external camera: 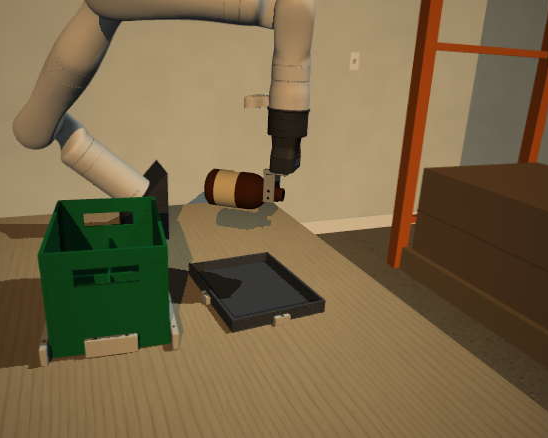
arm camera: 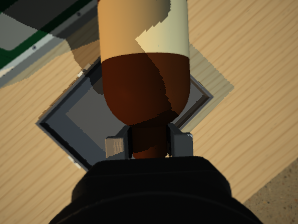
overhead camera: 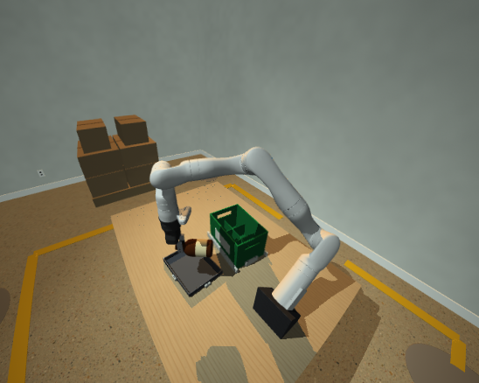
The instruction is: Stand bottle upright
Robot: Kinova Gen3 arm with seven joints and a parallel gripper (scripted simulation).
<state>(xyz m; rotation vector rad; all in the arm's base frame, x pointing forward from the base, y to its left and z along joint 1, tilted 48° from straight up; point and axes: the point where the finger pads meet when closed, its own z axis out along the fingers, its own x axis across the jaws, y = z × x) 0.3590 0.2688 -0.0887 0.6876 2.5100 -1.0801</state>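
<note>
Now: hand 40 mm to the left of the brown bottle, 30 mm past it and 10 mm above it. Round my hand: dark tray 190 mm below, 40 mm to the right, 20 mm ahead; then green crate 310 mm to the right, 120 mm below, 40 mm ahead.
</note>
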